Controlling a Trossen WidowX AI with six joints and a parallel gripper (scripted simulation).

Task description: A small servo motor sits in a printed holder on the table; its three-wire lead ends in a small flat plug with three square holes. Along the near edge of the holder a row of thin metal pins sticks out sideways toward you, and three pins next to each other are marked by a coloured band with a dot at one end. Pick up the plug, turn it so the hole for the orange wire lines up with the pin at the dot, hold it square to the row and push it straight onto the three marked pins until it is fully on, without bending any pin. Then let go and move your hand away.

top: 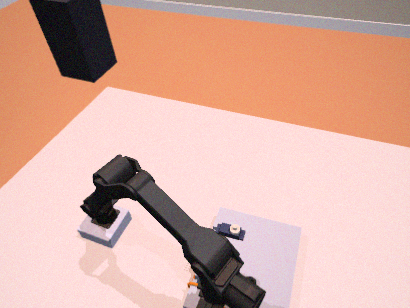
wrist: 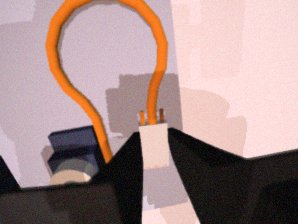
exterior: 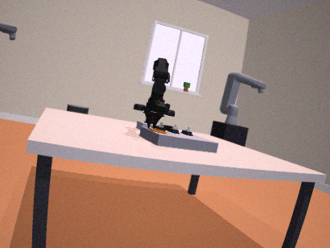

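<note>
The green band lies 80 mm behind my gripper tip, 90 mm to the left of it and 20 mm above it. The rest, counted from my gripper tip: grey printed holder (70 mm ahead, 130 mm to the left, 30 mm below).
</note>
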